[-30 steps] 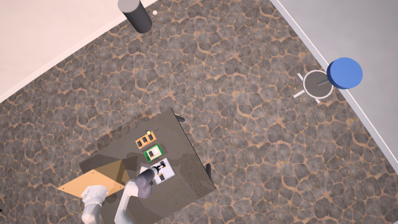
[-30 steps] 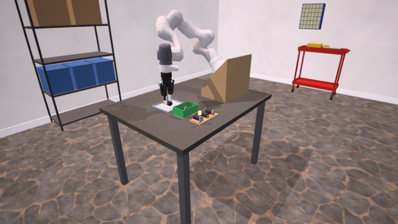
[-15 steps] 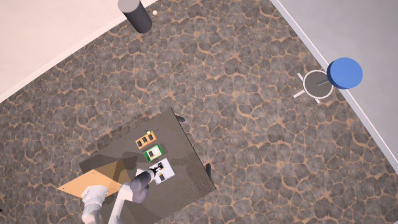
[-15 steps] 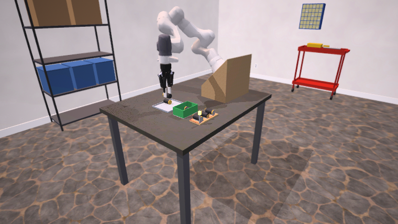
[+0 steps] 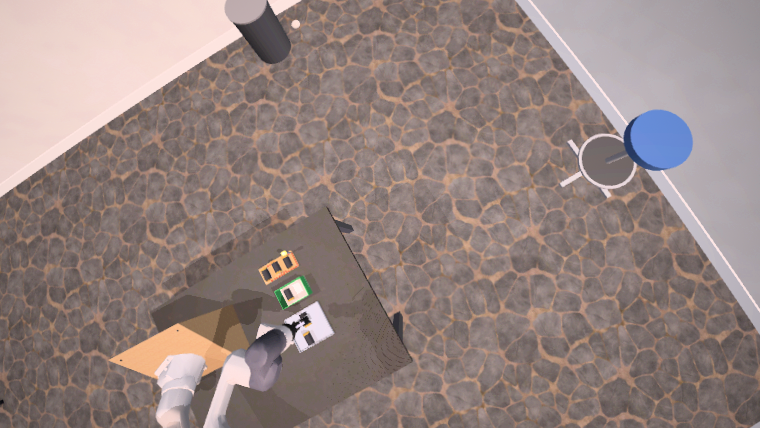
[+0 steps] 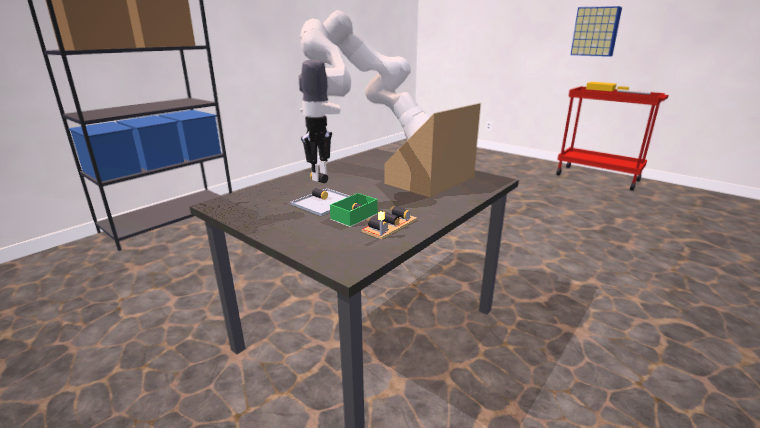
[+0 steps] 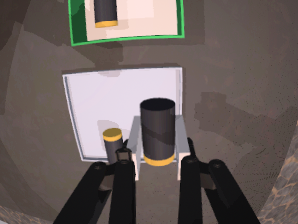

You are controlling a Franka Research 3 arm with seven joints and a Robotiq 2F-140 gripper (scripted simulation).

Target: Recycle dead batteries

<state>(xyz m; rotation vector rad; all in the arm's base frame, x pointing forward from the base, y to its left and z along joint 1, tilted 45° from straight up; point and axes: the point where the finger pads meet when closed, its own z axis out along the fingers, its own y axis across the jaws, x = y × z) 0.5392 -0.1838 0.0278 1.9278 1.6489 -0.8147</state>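
My gripper is now 2 cm past the green recycling box, 14 cm to the right of it and 14 cm above it. Also, from my hand: white tray: 7 cm behind, 4 cm to the right, 16 cm below; bulb: 6 cm ahead, 32 cm to the left, 8 cm below.
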